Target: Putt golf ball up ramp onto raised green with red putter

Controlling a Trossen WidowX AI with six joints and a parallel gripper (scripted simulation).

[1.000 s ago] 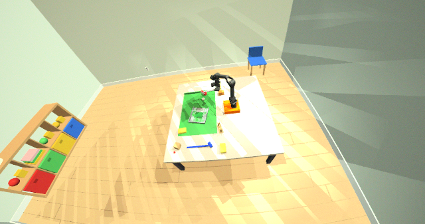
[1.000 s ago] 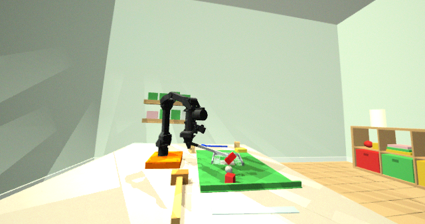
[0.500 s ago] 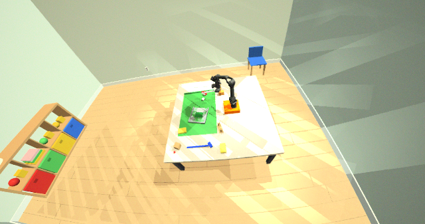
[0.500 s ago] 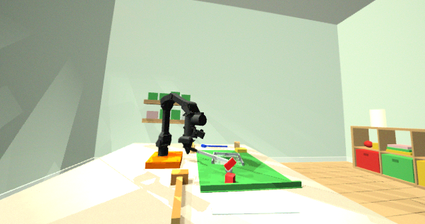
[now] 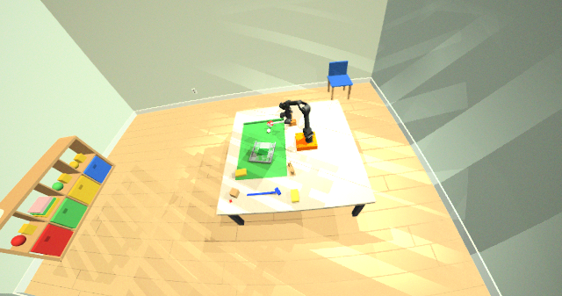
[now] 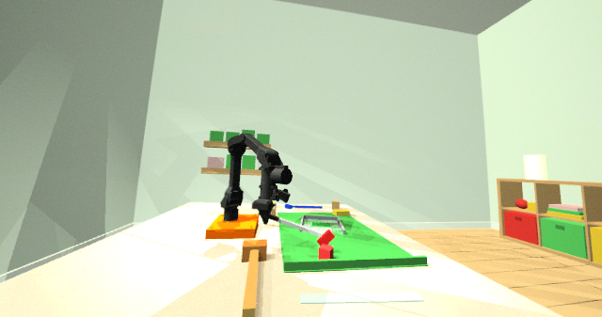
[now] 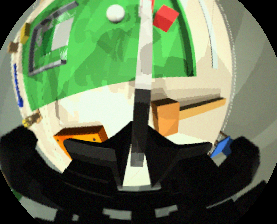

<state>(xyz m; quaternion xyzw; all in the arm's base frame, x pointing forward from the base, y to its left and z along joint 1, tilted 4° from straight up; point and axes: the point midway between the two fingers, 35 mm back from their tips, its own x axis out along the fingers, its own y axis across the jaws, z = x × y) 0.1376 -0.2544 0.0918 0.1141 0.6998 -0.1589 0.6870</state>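
The red putter is 110 mm ahead of my gripper tip and 40 mm to the right of it. The rest, counted from my gripper tip: white golf ball (230 mm ahead, 20 mm to the right, 70 mm below); red block (190 mm ahead, 130 mm to the right, 70 mm below); blue putter (380 mm ahead, 670 mm to the left, 80 mm below).
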